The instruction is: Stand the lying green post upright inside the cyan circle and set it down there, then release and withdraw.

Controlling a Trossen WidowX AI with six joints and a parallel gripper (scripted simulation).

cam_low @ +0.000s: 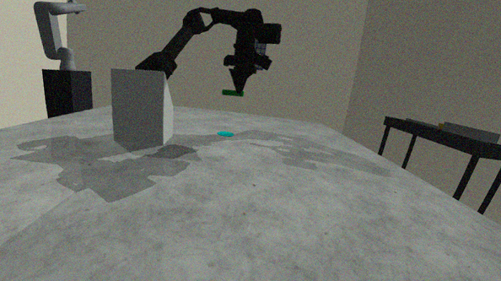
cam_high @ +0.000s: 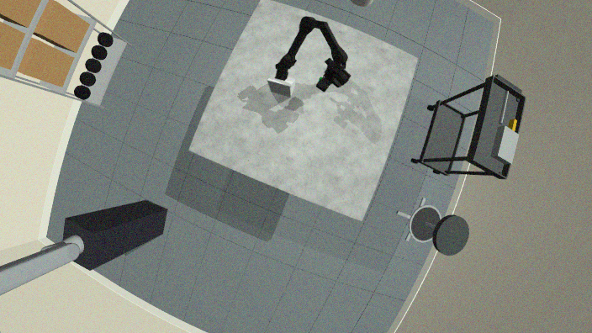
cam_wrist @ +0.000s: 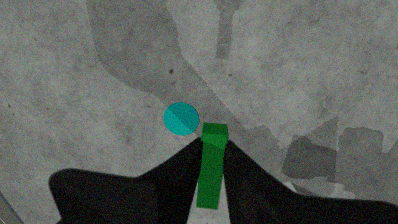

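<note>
My gripper tip is now 30 mm past the cyan circle, 60 mm to the right of it and 150 mm above it. From my gripper tip the other things lie so: green post (20 mm behind, 10 mm to the left).
</note>
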